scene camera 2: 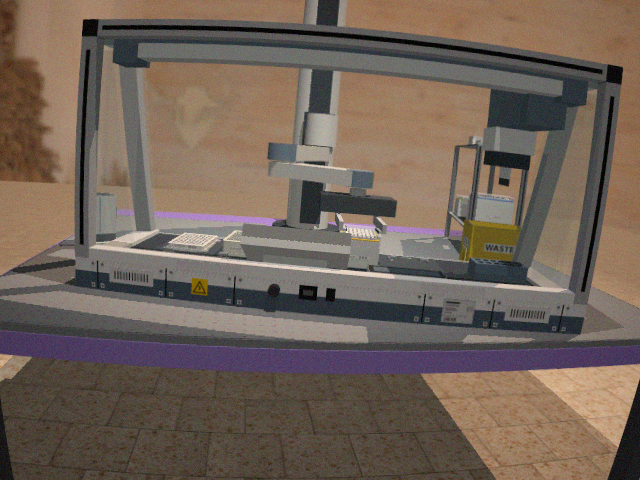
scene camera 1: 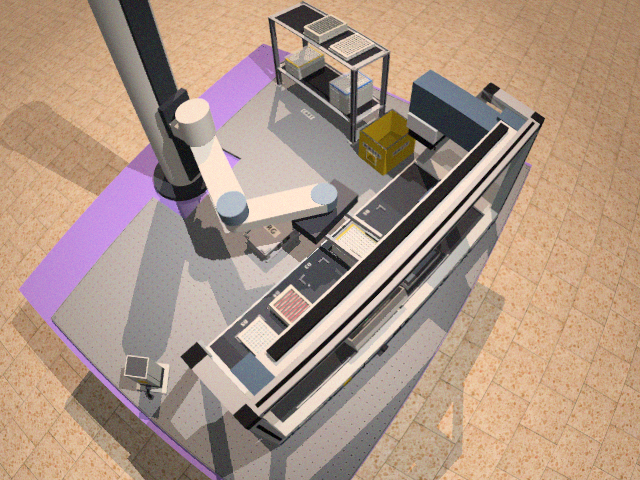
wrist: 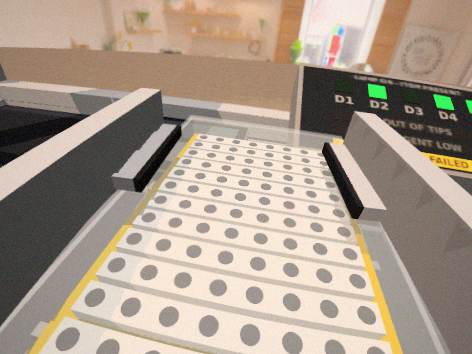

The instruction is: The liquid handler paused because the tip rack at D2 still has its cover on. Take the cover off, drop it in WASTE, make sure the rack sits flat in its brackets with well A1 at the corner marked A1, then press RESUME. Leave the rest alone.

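Seen in the pictures: gripper, between the fingertips: (scene camera 2: 363, 227) (scene camera 1: 370, 249) (wrist: 254, 121); arm's base, origin of its link: (scene camera 1: 186, 172).
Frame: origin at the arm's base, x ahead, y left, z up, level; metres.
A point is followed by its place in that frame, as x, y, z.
Note:
The tip rack (scene camera 1: 356, 239) {0.692, 0.036, 0.135} (scene camera 2: 364, 256) (wrist: 216, 230) {0.689, 0.040, 0.135}, white with yellow edges, stands in its deck slot. A clear cover (wrist: 260, 125) {0.768, 0.019, 0.135} shows around its top in the wrist view. My gripper (scene camera 2: 360, 224) {0.744, 0.026, 0.146} (wrist: 254, 121) {0.744, 0.026, 0.146} is over the rack. Its fingers stand apart, one at each long side of the cover's top; whether the pads touch it cannot be told. Nothing is plainly gripped. The yellow WASTE bin (scene camera 1: 385, 149) {0.600, 0.355, 0.148} (scene camera 2: 491, 240) stands upright near the shelf. The status panel (wrist: 325, 107) {0.832, -0.043, 0.131} shows D2 and D4 lit green. The A1 mark and RESUME do not show clearly.
The handler's frame (scene camera 1: 403, 222) {0.852, -0.073, 0.523} (scene camera 2: 330, 41) {0.919, -0.102, 0.488} spans the deck. A red-striped plate (scene camera 1: 291, 304) {0.639, -0.206, 0.080} and a white plate (scene camera 1: 256, 335) (scene camera 2: 192, 241) sit in other slots. A shelf rack (scene camera 1: 354, 105) {0.444, 0.418, 0.209} stands behind the bin. The blue pipetting head (scene camera 1: 449, 111) {0.789, 0.302, 0.482} (scene camera 2: 524, 111) hangs near the bin.

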